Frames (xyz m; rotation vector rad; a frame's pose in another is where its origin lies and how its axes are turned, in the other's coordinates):
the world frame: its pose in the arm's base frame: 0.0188 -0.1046 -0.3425 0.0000 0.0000 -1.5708
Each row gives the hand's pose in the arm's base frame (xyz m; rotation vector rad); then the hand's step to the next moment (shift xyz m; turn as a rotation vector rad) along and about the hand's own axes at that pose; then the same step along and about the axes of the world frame.
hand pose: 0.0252 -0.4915 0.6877 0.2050 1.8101 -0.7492
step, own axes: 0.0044 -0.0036 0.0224 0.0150 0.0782 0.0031
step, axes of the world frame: 0.0168 0.0144 -0.0068 -0.0562 0.0346 -0.0446
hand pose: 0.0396 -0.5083 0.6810 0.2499 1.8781 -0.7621
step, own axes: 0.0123 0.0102 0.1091 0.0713 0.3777 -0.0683
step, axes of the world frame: 0.0605 0.0819 -0.0423 -0.3225 0.1051 -0.1933
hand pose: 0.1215 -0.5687 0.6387 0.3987 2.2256 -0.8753
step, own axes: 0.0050 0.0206 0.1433 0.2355 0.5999 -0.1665
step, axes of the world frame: 0.0837 0.0783 -0.0885 -0.5556 0.0517 -0.3630
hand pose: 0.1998 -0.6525 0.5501 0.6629 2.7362 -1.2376
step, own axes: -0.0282 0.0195 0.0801 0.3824 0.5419 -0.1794
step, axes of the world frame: 0.0571 0.0243 -0.0611 -0.5835 -0.1035 -0.3477
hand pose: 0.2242 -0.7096 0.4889 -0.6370 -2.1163 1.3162
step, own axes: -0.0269 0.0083 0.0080 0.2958 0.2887 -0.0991
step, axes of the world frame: 0.0193 0.0150 -0.0161 -0.3731 -0.1199 -0.1646
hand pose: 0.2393 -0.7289 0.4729 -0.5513 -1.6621 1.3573
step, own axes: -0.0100 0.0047 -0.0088 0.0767 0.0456 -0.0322
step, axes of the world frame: 0.0017 0.0115 -0.0079 -0.0914 -0.0200 -0.0153
